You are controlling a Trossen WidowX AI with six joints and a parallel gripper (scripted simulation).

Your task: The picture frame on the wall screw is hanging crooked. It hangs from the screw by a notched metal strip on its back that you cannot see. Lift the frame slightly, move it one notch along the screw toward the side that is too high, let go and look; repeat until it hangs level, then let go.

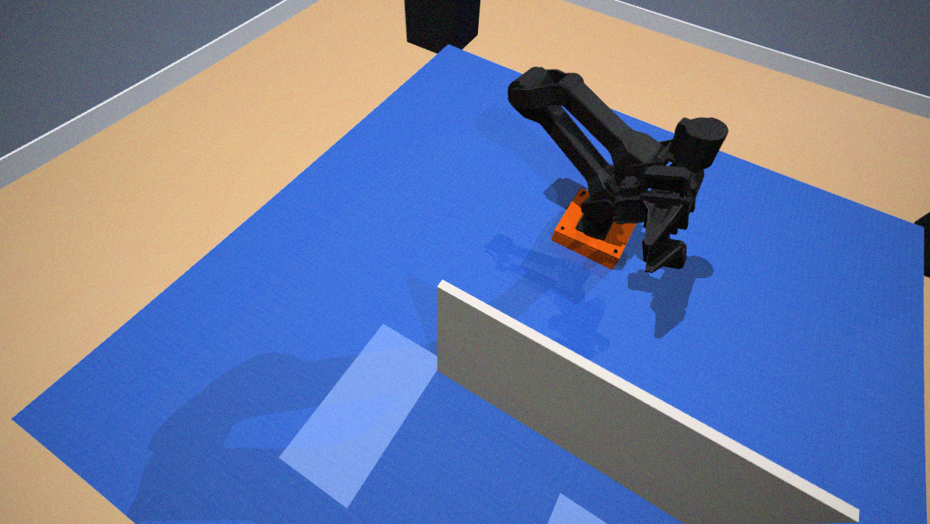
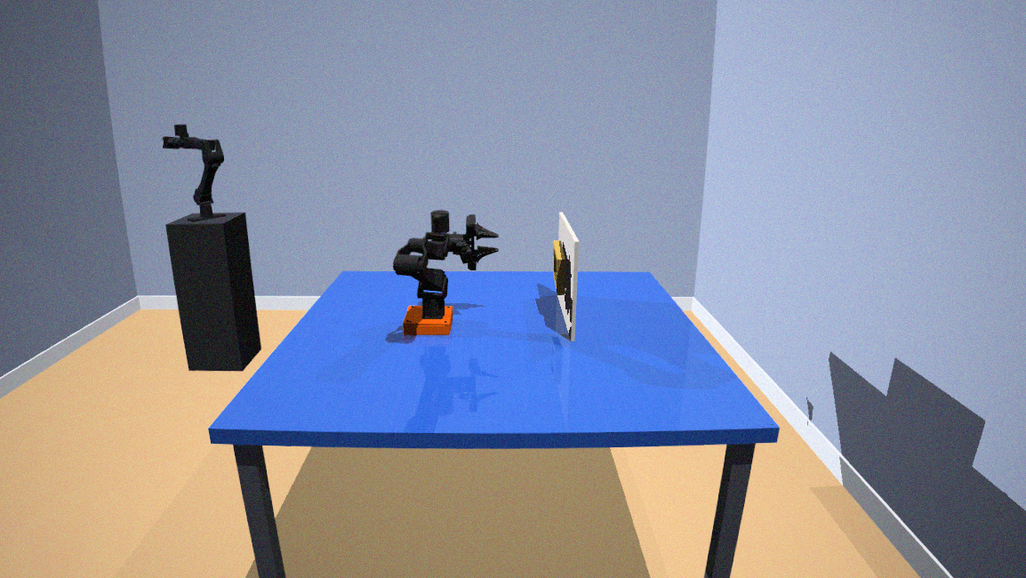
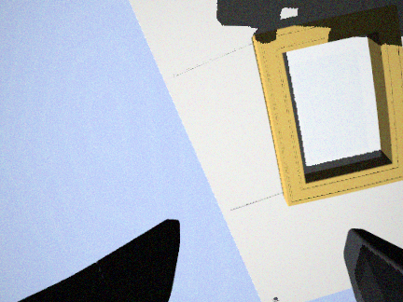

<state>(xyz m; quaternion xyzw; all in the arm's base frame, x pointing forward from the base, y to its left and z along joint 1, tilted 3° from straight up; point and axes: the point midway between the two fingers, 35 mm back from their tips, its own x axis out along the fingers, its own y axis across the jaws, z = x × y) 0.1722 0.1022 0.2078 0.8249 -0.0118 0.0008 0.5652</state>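
My gripper tip is 210 mm short of the picture frame, 20 mm to the right of it and 90 mm above it. The rest, counted from my gripper tip: wall panel 220 mm ahead, 10 mm to the left, 100 mm below.
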